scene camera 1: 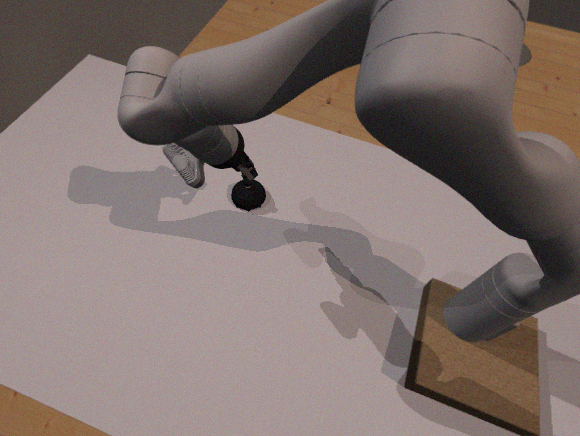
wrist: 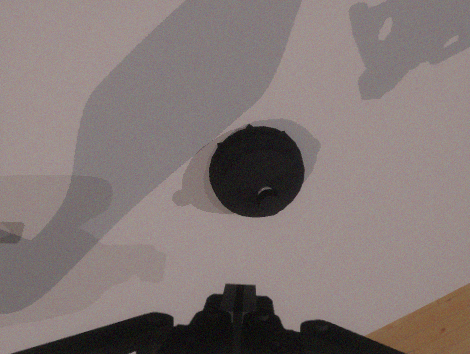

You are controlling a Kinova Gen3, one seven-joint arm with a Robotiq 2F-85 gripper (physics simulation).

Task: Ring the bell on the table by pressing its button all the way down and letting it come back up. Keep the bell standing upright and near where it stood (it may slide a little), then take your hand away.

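Where they show: gripper, fingertip midpoint: (scene camera 1: pixel 248 165) (wrist: pixel 240 305); arm's base, link origin: (scene camera 1: pixel 465 318).
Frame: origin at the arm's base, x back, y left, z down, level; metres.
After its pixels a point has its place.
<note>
The bell (scene camera 1: pixel 248 196) {x -0.512, y -0.134, z 0.010 m} (wrist: pixel 252 162) {x -0.527, y -0.132, z 0.011 m} is a round black dome that stands upright on the white table. A small button (wrist: pixel 266 193) {x -0.524, y -0.148, z -0.012 m} with a light glint shows on its top in the wrist view. My gripper (scene camera 1: pixel 250 176) {x -0.499, y -0.117, z -0.129 m} (wrist: pixel 240 305) {x -0.499, y -0.117, z -0.129 m} is shut, with its fingertips together and nothing between them. In the scene view the fingertips are just above and behind the bell's top, close to it; whether they touch it I cannot tell. In the wrist view the fingertips lie below the bell, with table surface between them in the picture.
The arm's base stands on a brown wooden board (scene camera 1: pixel 480 390) {x 0.031, y 0.126, z -0.005 m} at the right. The arm reaches over the back part of the white table (scene camera 1: pixel 200 320) {x -0.504, y 0.160, z 0.049 m}. A wooden floor (scene camera 1: pixel 320 92) (wrist: pixel 440 325) lies beyond the table's edge. Shadows of the arm fall around the bell.
</note>
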